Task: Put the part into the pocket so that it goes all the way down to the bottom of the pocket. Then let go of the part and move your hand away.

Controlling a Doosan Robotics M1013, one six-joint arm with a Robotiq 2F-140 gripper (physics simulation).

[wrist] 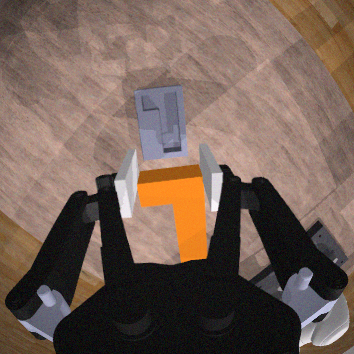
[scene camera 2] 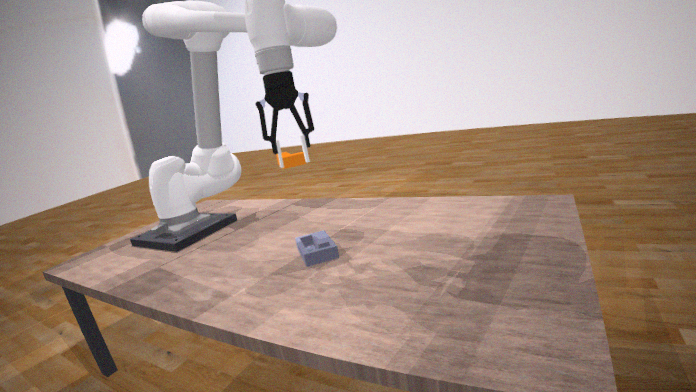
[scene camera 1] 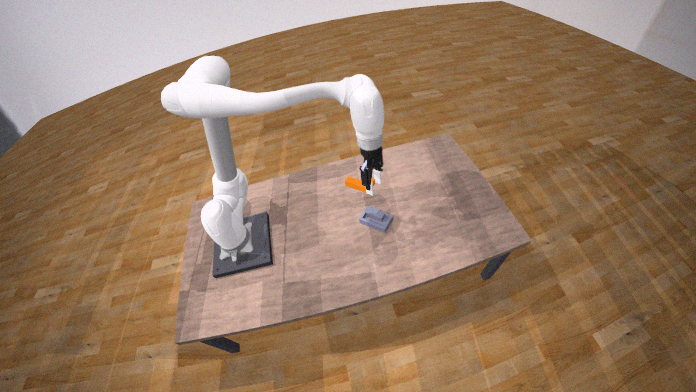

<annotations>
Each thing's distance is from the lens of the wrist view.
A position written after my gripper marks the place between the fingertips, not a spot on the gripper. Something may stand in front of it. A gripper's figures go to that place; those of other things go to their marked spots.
my gripper point(wrist: 168, 160): 22 cm
orange L-shaped part point(wrist: 182, 186): 21 cm
grey pocket block point(wrist: 160, 112): 47 cm
The marked spots on the grey pocket block and the orange L-shaped part are 28 cm apart.
</annotations>
